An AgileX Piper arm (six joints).
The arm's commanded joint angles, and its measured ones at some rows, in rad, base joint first. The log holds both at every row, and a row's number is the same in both.
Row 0, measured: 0.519 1.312 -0.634 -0.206 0.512 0.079
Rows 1 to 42, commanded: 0.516 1.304 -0.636 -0.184 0.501 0.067; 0.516 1.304 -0.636 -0.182 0.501 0.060; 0.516 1.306 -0.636 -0.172 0.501 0.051; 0.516 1.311 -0.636 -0.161 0.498 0.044; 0.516 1.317 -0.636 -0.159 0.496 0.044; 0.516 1.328 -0.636 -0.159 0.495 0.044; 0.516 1.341 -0.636 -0.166 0.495 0.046; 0.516 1.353 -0.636 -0.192 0.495 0.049; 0.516 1.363 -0.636 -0.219 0.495 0.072; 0.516 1.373 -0.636 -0.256 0.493 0.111; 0.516 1.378 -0.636 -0.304 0.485 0.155; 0.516 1.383 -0.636 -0.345 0.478 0.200; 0.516 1.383 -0.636 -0.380 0.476 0.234; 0.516 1.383 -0.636 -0.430 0.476 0.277; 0.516 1.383 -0.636 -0.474 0.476 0.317; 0.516 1.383 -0.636 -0.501 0.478 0.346; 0.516 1.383 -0.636 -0.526 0.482 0.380; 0.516 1.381 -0.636 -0.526 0.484 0.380; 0.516 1.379 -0.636 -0.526 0.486 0.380; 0.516 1.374 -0.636 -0.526 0.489 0.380; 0.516 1.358 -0.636 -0.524 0.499 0.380; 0.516 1.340 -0.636 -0.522 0.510 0.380; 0.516 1.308 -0.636 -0.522 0.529 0.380; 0.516 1.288 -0.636 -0.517 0.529 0.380; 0.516 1.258 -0.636 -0.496 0.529 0.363; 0.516 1.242 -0.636 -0.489 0.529 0.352; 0.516 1.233 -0.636 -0.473 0.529 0.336; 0.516 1.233 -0.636 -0.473 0.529 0.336; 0.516 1.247 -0.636 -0.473 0.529 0.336; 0.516 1.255 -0.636 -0.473 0.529 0.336; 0.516 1.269 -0.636 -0.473 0.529 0.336; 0.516 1.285 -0.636 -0.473 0.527 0.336; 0.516 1.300 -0.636 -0.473 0.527 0.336; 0.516 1.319 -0.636 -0.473 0.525 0.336; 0.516 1.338 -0.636 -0.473 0.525 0.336; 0.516 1.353 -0.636 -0.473 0.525 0.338; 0.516 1.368 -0.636 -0.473 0.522 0.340; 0.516 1.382 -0.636 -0.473 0.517 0.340; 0.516 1.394 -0.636 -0.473 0.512 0.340; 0.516 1.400 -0.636 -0.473 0.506 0.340; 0.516 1.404 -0.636 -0.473 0.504 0.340; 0.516 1.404 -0.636 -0.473 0.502 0.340
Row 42, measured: 0.519 1.393 -0.634 -0.469 0.531 0.344
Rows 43 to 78, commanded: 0.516 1.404 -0.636 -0.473 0.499 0.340; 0.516 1.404 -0.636 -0.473 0.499 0.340; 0.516 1.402 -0.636 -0.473 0.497 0.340; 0.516 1.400 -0.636 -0.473 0.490 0.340; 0.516 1.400 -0.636 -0.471 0.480 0.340; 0.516 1.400 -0.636 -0.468 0.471 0.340; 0.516 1.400 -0.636 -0.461 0.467 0.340; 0.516 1.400 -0.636 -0.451 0.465 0.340; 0.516 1.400 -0.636 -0.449 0.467 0.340; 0.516 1.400 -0.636 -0.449 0.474 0.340; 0.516 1.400 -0.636 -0.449 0.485 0.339; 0.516 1.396 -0.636 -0.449 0.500 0.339; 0.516 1.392 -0.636 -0.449 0.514 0.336; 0.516 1.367 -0.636 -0.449 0.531 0.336; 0.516 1.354 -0.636 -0.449 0.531 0.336; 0.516 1.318 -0.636 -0.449 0.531 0.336; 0.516 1.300 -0.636 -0.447 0.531 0.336; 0.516 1.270 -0.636 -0.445 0.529 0.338; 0.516 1.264 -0.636 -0.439 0.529 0.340; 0.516 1.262 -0.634 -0.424 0.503 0.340; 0.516 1.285 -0.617 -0.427 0.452 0.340; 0.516 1.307 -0.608 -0.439 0.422 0.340; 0.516 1.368 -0.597 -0.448 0.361 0.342; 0.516 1.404 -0.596 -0.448 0.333 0.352; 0.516 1.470 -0.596 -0.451 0.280 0.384; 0.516 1.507 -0.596 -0.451 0.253 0.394; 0.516 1.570 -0.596 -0.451 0.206 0.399; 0.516 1.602 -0.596 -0.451 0.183 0.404; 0.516 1.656 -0.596 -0.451 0.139 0.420; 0.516 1.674 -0.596 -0.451 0.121 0.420; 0.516 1.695 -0.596 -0.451 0.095 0.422; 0.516 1.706 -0.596 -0.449 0.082 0.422; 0.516 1.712 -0.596 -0.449 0.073 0.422; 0.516 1.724 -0.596 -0.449 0.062 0.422; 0.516 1.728 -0.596 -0.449 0.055 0.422; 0.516 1.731 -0.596 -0.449 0.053 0.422
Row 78, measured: 0.519 1.714 -0.599 -0.442 0.117 0.414
